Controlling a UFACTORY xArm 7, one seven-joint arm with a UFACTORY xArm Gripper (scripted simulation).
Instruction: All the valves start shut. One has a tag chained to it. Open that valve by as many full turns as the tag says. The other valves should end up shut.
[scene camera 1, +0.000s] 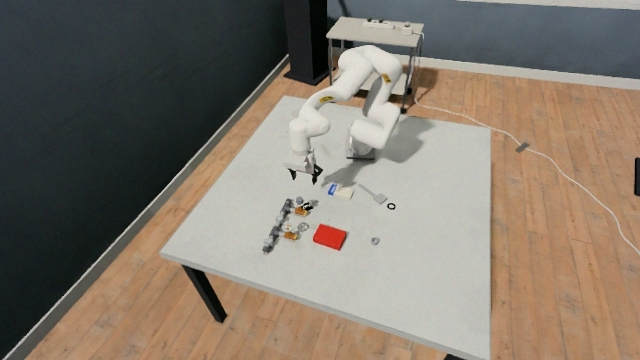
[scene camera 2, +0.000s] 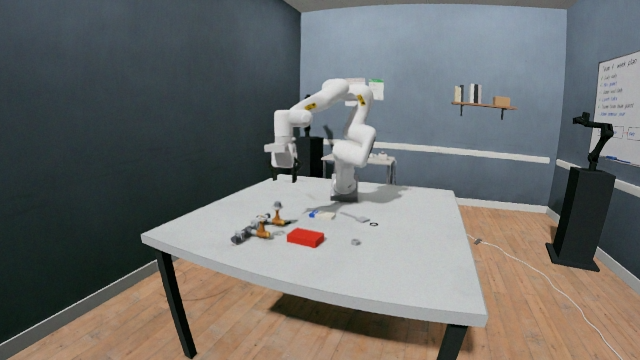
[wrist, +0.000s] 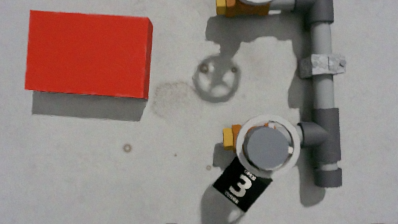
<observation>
I see a red block (wrist: 110, 55) and a black tag (wrist: 240, 186).
</observation>
